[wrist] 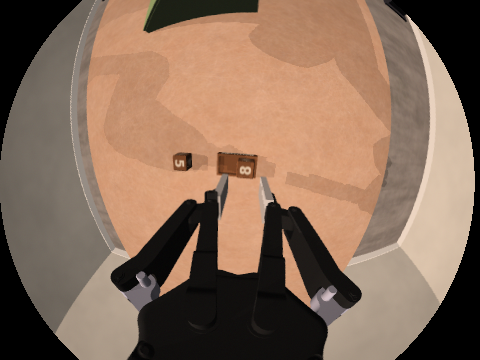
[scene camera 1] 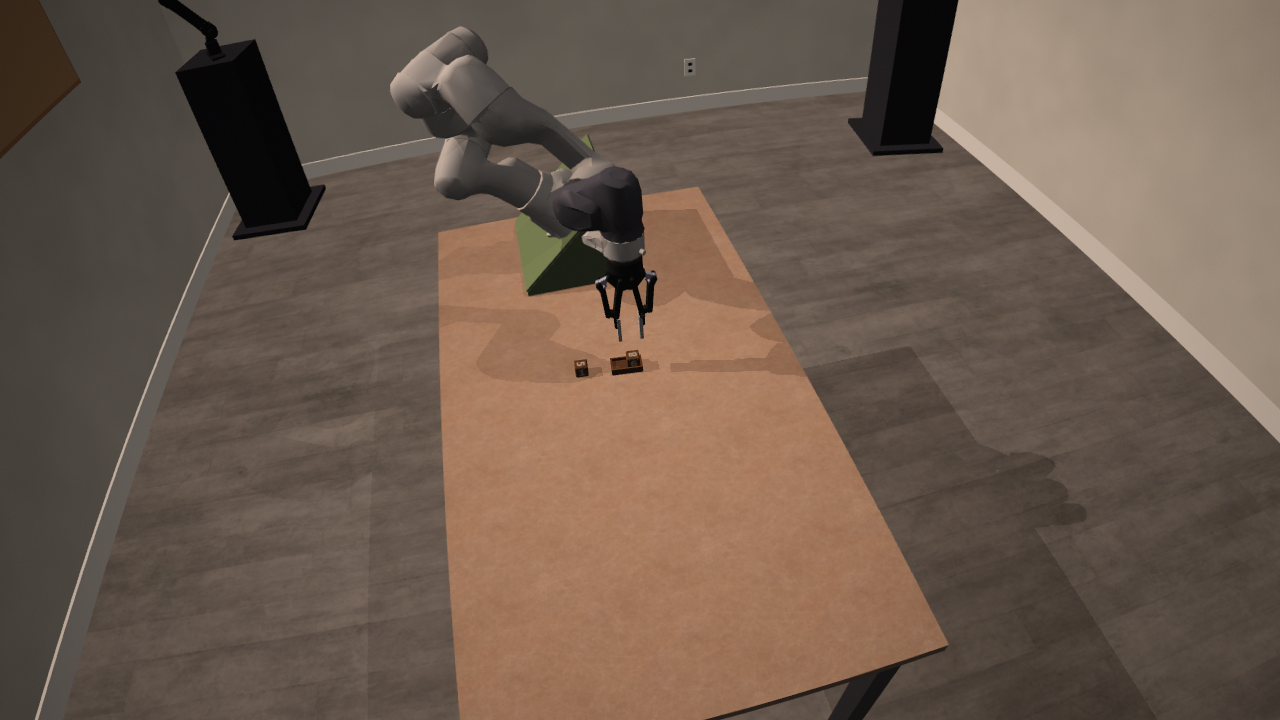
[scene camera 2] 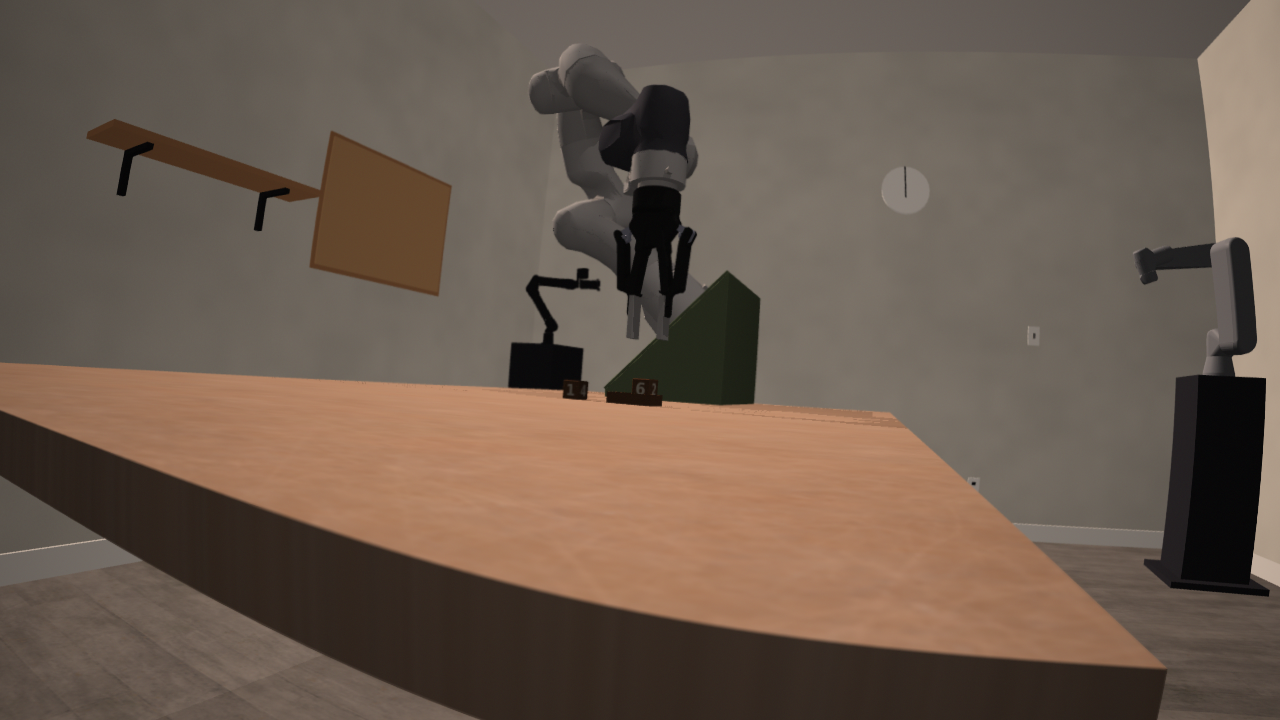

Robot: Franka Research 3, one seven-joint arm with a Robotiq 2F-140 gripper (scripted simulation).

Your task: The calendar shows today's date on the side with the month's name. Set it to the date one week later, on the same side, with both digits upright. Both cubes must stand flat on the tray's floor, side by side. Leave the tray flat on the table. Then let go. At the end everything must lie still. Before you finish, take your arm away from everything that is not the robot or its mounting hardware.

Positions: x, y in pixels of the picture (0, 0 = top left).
Labels:
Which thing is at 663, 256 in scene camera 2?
My gripper.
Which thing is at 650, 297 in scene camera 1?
My gripper.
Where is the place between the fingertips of my gripper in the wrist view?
At 243, 184

